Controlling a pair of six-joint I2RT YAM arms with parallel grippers.
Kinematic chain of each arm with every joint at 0, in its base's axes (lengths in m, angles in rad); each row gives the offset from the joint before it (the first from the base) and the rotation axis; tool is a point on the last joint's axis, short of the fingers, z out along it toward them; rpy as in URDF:
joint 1: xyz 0 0 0.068 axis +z
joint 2: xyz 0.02 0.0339 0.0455 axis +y
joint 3: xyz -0.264 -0.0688 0 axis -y
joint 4: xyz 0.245 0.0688 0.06 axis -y
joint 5: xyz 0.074 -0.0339 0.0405 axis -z
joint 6: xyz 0.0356 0 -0.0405 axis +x
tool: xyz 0 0 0 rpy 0 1.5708 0
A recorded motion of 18 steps. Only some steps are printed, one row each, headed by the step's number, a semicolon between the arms.
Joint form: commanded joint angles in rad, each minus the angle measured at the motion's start. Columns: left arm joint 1, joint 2, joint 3, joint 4, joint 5, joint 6; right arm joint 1, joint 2, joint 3, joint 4, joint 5, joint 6.
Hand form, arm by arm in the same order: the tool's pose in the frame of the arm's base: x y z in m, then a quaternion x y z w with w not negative. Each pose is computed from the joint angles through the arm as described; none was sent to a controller.
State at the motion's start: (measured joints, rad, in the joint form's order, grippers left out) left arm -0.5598 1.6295 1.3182 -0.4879 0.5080 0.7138; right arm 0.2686 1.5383 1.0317 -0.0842 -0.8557 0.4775
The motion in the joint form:
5: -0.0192 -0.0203 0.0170 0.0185 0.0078 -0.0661; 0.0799 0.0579 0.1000 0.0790 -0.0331 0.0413
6: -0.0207 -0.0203 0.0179 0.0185 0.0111 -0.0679; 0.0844 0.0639 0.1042 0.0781 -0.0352 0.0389
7: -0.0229 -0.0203 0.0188 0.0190 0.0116 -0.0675; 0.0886 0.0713 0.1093 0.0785 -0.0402 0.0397
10: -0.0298 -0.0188 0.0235 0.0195 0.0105 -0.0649; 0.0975 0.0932 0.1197 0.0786 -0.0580 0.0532
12: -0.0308 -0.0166 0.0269 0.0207 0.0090 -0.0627; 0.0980 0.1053 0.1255 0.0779 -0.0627 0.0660
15: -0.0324 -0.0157 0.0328 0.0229 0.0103 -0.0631; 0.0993 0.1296 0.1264 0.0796 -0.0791 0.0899
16: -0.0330 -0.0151 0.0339 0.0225 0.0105 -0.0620; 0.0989 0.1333 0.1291 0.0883 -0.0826 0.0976
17: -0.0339 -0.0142 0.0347 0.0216 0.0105 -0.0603; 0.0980 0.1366 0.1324 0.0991 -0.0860 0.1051
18: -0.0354 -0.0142 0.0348 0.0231 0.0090 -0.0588; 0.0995 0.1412 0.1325 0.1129 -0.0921 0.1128
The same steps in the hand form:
5: 0.2913 -0.2114 0.2977 0.59346 0.66496 -0.22005 0.39649; 0.3276 0.1484 0.2777 -0.15866 0.78580 0.53095 0.27467
6: 0.2910 -0.2120 0.2981 0.59365 0.66416 -0.22211 0.39640; 0.3282 0.1504 0.2770 -0.16135 0.78550 0.53171 0.27248
7: 0.2906 -0.2127 0.2984 0.59454 0.66297 -0.22259 0.39680; 0.3290 0.1525 0.2762 -0.16354 0.78482 0.53377 0.26908
10: 0.2897 -0.2150 0.2995 0.59751 0.65953 -0.22272 0.39799; 0.3314 0.1572 0.2724 -0.16381 0.78469 0.54131 0.25379
12: 0.2901 -0.2157 0.2999 0.59839 0.65834 -0.22166 0.39924; 0.3335 0.1583 0.2701 -0.15868 0.78639 0.54391 0.24614
15: 0.2904 -0.2166 0.3017 0.59876 0.65606 -0.22216 0.40213; 0.3364 0.1604 0.2623 -0.14916 0.78986 0.55020 0.22618
16: 0.2904 -0.2169 0.3019 0.59933 0.65549 -0.22214 0.40223; 0.3375 0.1607 0.2626 -0.14849 0.78829 0.55260 0.22625
17: 0.2903 -0.2172 0.3018 0.60021 0.65494 -0.22205 0.40188; 0.3388 0.1609 0.2635 -0.14837 0.78612 0.55511 0.22773
18: 0.2902 -0.2177 0.3019 0.60102 0.65399 -0.22128 0.40264; 0.3396 0.1620 0.2631 -0.14949 0.78363 0.55856 0.22712

